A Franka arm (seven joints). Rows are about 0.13 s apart.
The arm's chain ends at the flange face. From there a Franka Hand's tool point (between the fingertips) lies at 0.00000 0.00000 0.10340 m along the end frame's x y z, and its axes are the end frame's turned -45 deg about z.
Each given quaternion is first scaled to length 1.
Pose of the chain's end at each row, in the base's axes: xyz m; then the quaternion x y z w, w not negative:
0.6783 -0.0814 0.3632 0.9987 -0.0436 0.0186 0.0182
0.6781 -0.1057 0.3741 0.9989 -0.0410 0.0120 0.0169
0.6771 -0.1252 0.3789 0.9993 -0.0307 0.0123 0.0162
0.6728 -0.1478 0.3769 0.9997 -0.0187 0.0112 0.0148
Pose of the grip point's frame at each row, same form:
0.6820 -0.0853 0.2599 0.9394 0.3419 0.0102 0.0239
0.6804 -0.1093 0.2708 0.9386 0.3444 0.0046 0.0202
0.6795 -0.1286 0.2756 0.9350 0.3541 0.0052 0.0197
0.6751 -0.1509 0.2736 0.9307 0.3653 0.0047 0.0180

